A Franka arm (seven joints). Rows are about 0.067 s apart.
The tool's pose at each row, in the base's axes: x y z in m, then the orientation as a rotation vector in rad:
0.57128 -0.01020 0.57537 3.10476 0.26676 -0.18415
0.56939 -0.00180 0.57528 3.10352 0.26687 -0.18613
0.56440 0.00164 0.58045 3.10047 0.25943 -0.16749
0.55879 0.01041 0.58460 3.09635 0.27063 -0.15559
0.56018 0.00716 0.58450 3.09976 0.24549 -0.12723
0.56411 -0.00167 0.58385 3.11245 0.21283 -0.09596
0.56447 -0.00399 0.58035 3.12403 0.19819 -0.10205
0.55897 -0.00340 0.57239 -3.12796 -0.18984 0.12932
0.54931 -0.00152 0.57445 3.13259 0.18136 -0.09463
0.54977 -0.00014 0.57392 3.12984 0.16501 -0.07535
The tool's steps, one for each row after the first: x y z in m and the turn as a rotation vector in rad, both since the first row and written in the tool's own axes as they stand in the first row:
-0.00042 -0.00860 0.00006 -0.00100 -0.00140 -0.00009
-0.00534 -0.01279 -0.00460 -0.00642 0.00993 0.00489
-0.00984 -0.02235 -0.00834 -0.01125 0.01714 -0.00219
-0.00902 -0.01891 -0.00830 -0.01181 0.03524 0.01425
-0.00659 -0.00955 -0.00785 -0.00318 0.05612 0.03538
-0.00621 -0.00723 -0.00434 0.00844 0.05332 0.04453
-0.01054 -0.00884 0.00418 0.02500 0.03731 0.04893
-0.01992 -0.01232 0.00319 0.01594 0.05874 0.05518
-0.01918 -0.01361 0.00363 0.01136 0.07050 0.06585

